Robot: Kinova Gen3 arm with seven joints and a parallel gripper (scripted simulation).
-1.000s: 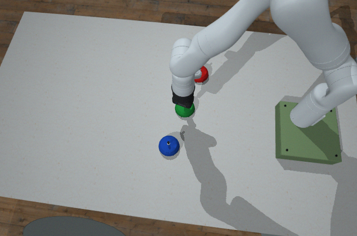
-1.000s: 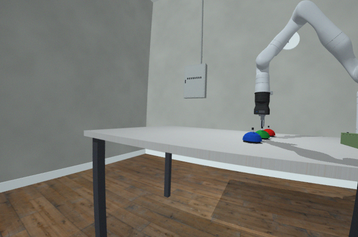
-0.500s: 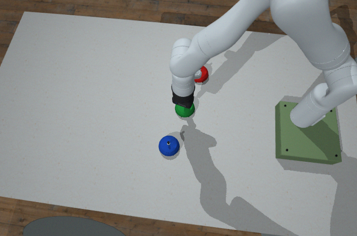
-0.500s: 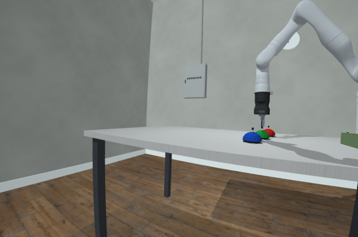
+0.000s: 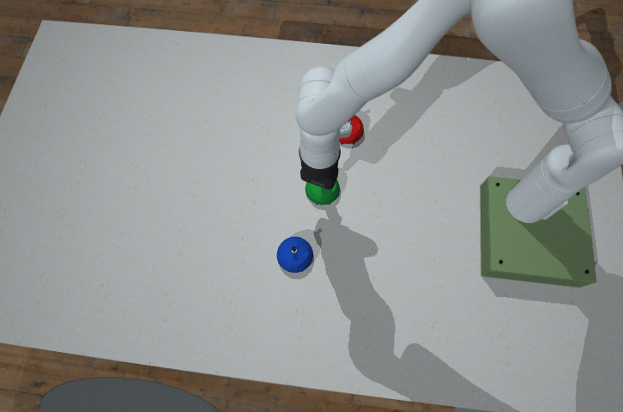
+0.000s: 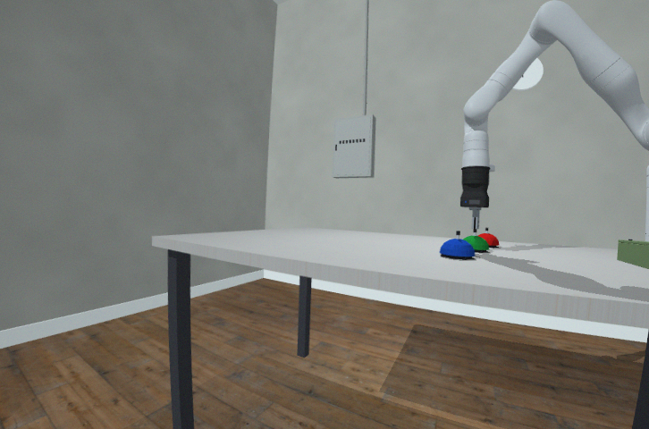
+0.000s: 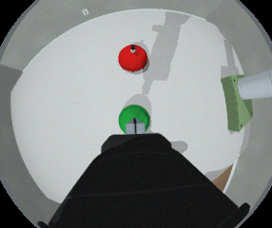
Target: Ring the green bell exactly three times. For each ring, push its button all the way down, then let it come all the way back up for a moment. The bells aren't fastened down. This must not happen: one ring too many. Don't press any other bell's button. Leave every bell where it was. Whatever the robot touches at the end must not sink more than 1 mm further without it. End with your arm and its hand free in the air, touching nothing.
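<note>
The green bell lies 40 mm below my hand. The rest, counted from my hand: red bell 170 mm to the right, 40 mm below, 40 mm behind; blue bell 170 mm to the left, 40 mm below, 40 mm ahead.
</note>
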